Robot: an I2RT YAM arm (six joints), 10 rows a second.
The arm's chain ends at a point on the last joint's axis. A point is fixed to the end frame.
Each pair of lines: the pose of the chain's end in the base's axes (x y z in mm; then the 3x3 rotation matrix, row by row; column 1 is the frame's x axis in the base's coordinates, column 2 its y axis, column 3 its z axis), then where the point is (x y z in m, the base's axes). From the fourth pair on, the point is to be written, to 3 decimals.
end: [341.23 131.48 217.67], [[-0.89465 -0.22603 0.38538], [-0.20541 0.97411 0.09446], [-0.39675 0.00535 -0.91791]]
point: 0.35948 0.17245 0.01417
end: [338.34 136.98 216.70], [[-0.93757 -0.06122 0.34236], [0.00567 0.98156 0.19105], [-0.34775 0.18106 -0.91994]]
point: 0.35140 0.20913 0.02164
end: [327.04 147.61 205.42], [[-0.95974 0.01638 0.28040], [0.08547 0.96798 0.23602], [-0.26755 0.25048 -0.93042]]
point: 0.32930 0.23265 0.01518
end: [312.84 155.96 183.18], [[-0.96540 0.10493 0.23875], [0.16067 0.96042 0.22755], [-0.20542 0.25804 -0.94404]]
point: 0.310 0.243 -0.006
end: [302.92 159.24 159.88], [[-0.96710 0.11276 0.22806], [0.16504 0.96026 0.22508], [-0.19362 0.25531 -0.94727]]
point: 0.298 0.246 -0.029
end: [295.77 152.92 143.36], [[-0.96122 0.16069 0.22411], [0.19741 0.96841 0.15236], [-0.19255 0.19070 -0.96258]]
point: 0.292 0.228 -0.051
